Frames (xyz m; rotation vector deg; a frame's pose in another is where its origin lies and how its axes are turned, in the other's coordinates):
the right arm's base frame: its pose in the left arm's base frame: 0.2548 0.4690 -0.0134 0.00 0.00 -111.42
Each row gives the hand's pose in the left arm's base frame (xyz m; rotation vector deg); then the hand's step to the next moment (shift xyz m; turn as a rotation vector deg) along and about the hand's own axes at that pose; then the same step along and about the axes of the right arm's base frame.
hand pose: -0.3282 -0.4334 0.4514 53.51 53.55 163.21
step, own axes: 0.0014 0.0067 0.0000 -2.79 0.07 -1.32
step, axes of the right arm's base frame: 0.0049 0.0019 0.0044 0.60 1.95 -2.32
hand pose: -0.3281 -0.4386 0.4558 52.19 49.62 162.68
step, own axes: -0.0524 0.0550 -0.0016 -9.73 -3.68 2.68
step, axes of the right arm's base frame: 0.0354 0.0672 0.0000 -5.65 7.49 -5.23
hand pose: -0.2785 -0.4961 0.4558 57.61 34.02 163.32
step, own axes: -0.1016 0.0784 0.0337 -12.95 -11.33 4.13
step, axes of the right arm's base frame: 0.0354 0.1277 -0.0066 -13.20 7.64 -8.98
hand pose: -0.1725 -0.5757 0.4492 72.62 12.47 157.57
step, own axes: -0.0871 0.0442 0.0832 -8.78 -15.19 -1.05
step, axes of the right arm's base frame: 0.0033 0.1282 -0.0039 -14.55 0.12 -9.87
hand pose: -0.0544 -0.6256 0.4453 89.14 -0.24 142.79
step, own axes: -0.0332 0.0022 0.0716 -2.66 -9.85 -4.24
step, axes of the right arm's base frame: -0.0137 0.0777 0.0026 -8.65 -4.40 -5.28
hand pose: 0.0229 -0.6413 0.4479 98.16 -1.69 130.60
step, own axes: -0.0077 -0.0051 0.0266 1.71 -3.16 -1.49
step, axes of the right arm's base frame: -0.0086 0.0268 -0.0003 -3.03 -2.34 0.68
